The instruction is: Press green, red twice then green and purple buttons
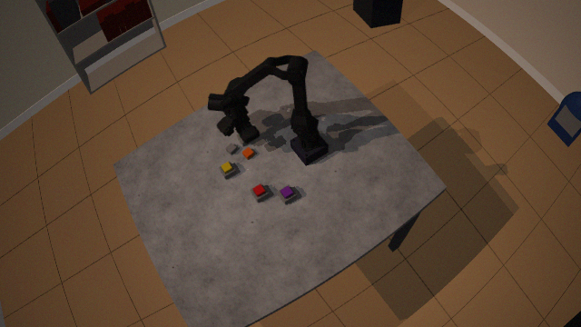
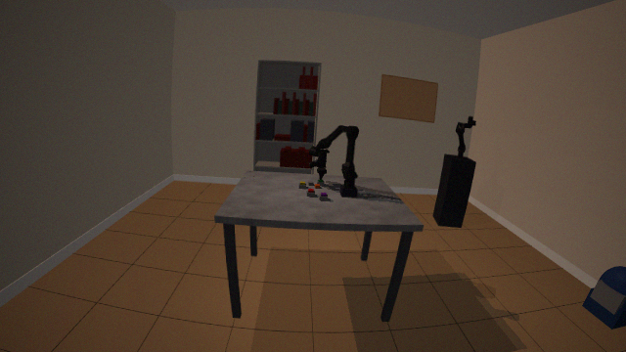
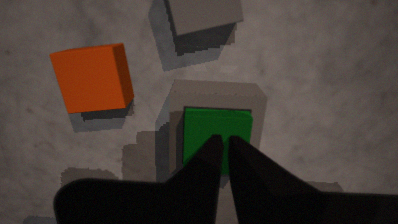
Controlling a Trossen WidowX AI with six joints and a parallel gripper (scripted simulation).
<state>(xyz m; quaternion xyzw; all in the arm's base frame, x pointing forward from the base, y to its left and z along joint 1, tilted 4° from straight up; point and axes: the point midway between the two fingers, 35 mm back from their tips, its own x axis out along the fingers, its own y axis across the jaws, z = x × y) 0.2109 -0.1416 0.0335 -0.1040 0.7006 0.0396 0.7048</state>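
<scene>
My gripper tip is now 1 cm above the green button. Also, from my gripper tip: orange block: 1 cm ahead, 7 cm to the left, 3 cm below; grey block: 6 cm ahead, 3 cm to the left, 3 cm below; yellow button: 10 cm ahead, 11 cm to the left.
</scene>
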